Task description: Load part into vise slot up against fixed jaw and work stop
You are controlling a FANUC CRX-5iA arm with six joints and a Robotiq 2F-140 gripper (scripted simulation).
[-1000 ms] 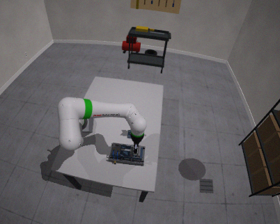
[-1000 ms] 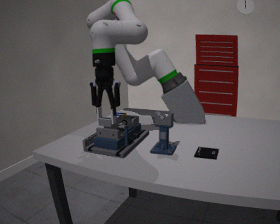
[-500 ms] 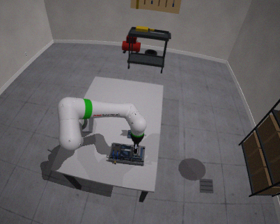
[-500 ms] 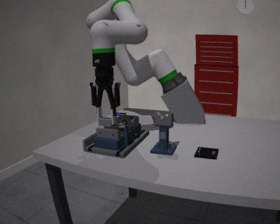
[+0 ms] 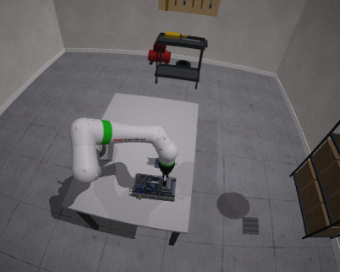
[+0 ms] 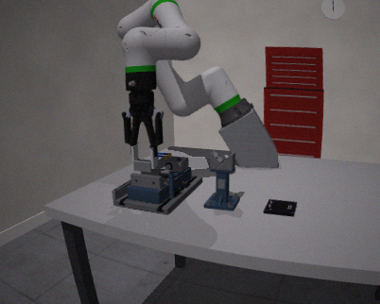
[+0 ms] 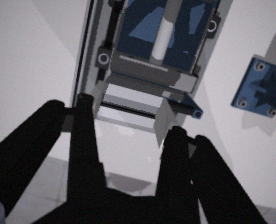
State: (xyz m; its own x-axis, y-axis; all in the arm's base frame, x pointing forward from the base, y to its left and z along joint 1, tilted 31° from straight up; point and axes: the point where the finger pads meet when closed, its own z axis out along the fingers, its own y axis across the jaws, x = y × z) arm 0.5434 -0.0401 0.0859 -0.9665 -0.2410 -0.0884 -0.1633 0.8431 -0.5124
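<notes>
My gripper is now 9 cm past the air cylinder rod, 6 cm above it and 1 cm to the right of it. The rest, counted from my hand: part (2 cm below); then blue work stop (9 cm to the left, 8 cm below, 1 cm behind); then black infeed plate (40 cm to the left, 14 cm below, 12 cm behind).
</notes>
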